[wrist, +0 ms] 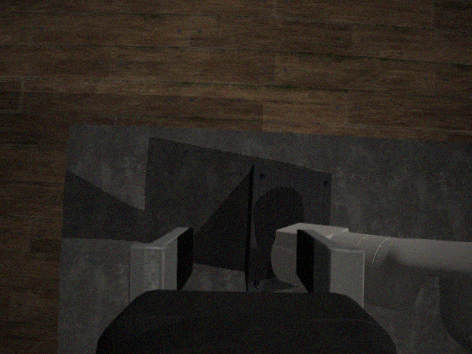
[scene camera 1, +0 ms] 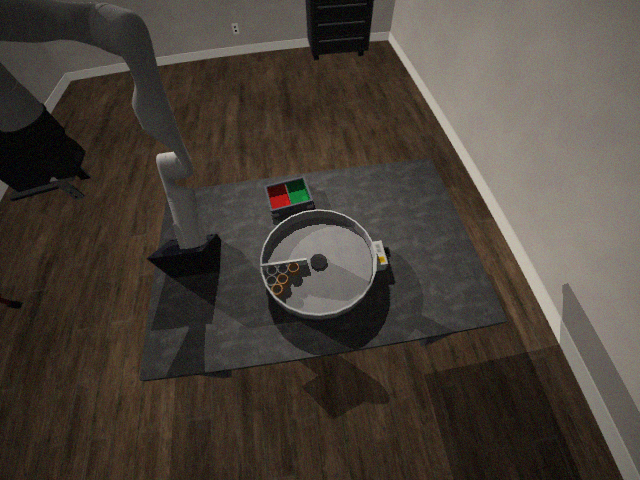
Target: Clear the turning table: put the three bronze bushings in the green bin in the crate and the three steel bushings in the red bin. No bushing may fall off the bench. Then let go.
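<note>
Three bronze bushings (scene camera 1: 293,267) (scene camera 1: 281,278) (scene camera 1: 277,289) and three steel bushings (scene camera 1: 272,269) (scene camera 1: 282,268) (scene camera 1: 271,280) stand bunched inside the round turning table (scene camera 1: 330,314), at its left side just below the light bar (scene camera 1: 284,261). The crate stands behind the table, with the red bin (scene camera 1: 279,197) on the left and the green bin (scene camera 1: 299,194) on the right; no bushings show in them. My gripper (scene camera 1: 77,181) (wrist: 244,251) is open and empty, high up at the far left, away from the bushings. The turning table does not show in the wrist view.
The arm's dark base (scene camera 1: 193,260) stands on the grey bench (scene camera 1: 413,206) (wrist: 100,150), left of the turning table, with the arm rising from it. A small white box (scene camera 1: 380,255) sits at the turning table's right rim. A dark cabinet (scene camera 1: 339,23) stands by the back wall.
</note>
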